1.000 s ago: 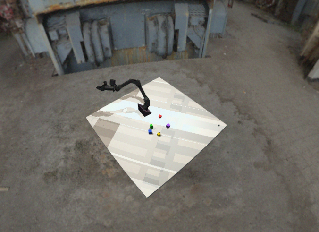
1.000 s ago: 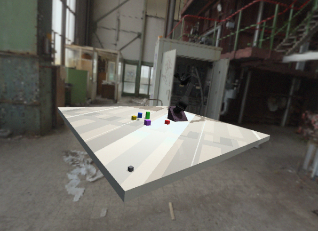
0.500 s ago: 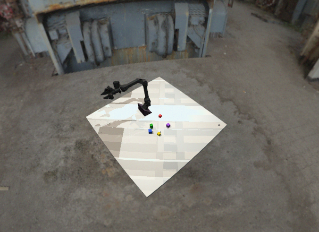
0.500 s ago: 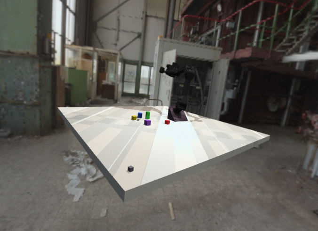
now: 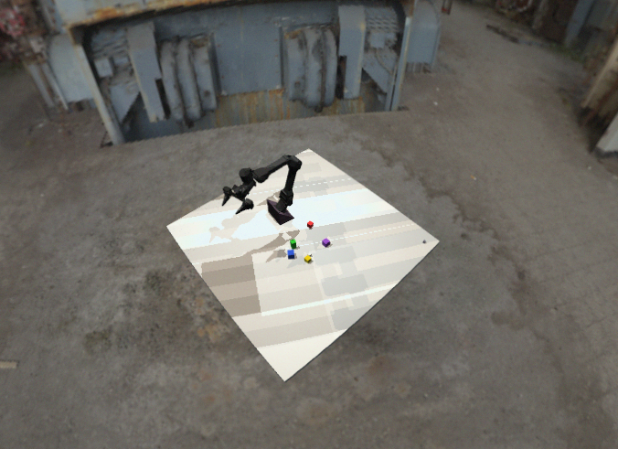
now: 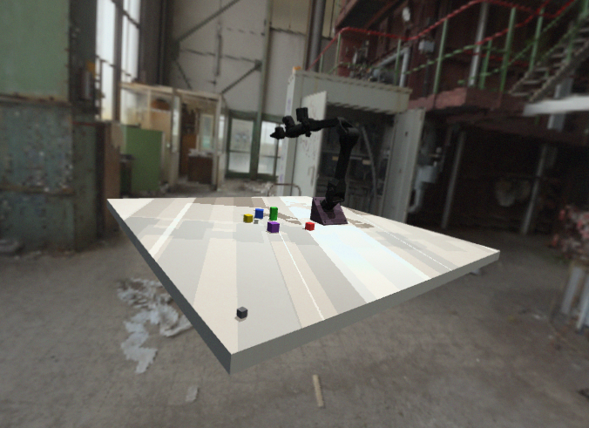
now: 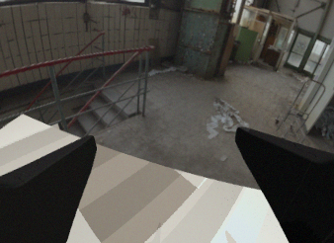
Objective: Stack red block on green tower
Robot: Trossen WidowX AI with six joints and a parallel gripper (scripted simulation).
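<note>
My gripper tip is 60 mm short of the red block, 480 mm to the right of it and 380 mm above it. The rest, counted from my gripper tip: yellow block 270 mm ahead, 310 mm to the left, 380 mm below; then blue block 180 mm ahead, 250 mm to the left, 380 mm below; then purple block 230 mm ahead, 480 mm to the left, 380 mm below.
</note>
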